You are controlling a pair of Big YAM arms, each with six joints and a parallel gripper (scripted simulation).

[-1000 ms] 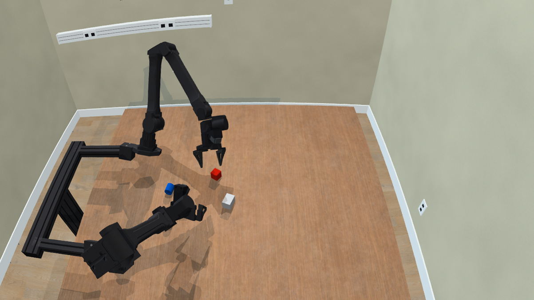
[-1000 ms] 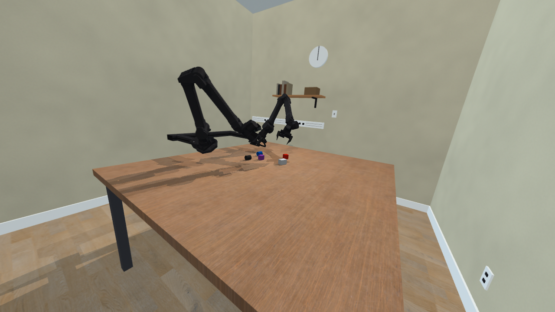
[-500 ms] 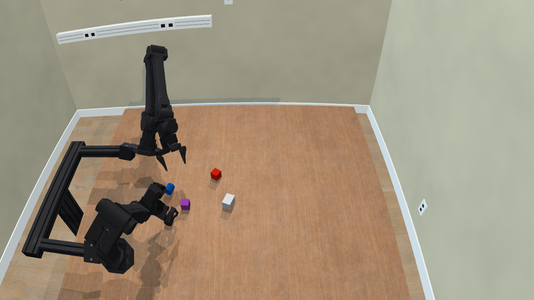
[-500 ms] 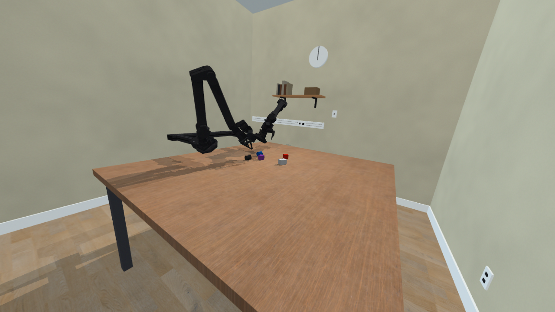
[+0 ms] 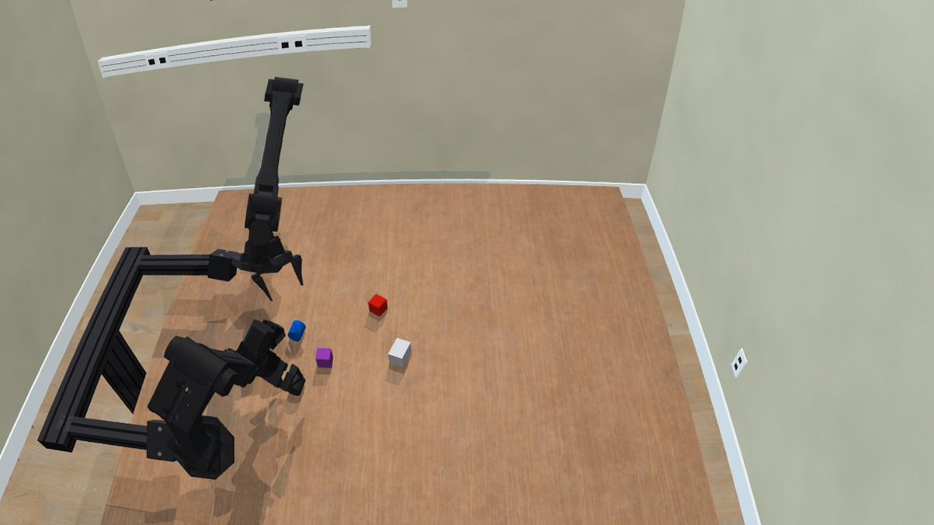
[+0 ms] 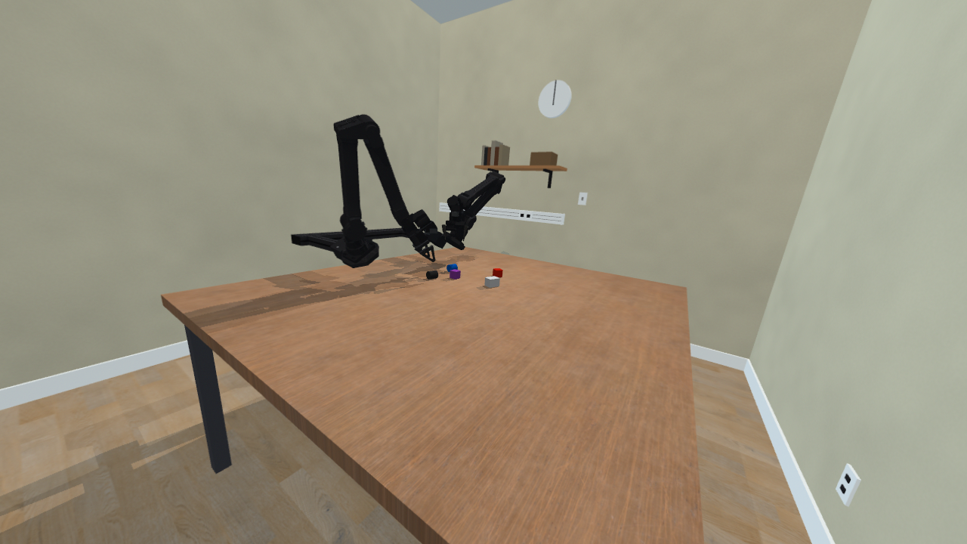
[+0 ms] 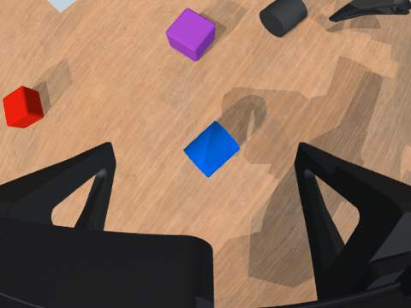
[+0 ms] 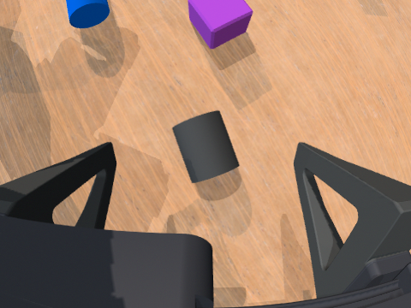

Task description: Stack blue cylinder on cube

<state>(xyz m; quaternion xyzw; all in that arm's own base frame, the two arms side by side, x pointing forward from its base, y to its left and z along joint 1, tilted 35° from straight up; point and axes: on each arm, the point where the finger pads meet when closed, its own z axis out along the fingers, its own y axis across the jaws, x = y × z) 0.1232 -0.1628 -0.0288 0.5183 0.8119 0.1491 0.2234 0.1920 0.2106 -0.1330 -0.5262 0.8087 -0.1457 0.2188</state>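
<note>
The blue cylinder lies 16 cm below my left hand and 1 cm to the right of it. From my left hand the other things lie so: red cube: 23 cm ahead, 16 cm below, 10 cm to the left; purple cube: 16 cm below, 10 cm to the right, 10 cm ahead; black cylinder: 19 cm to the right, 16 cm below, 3 cm ahead.
</note>
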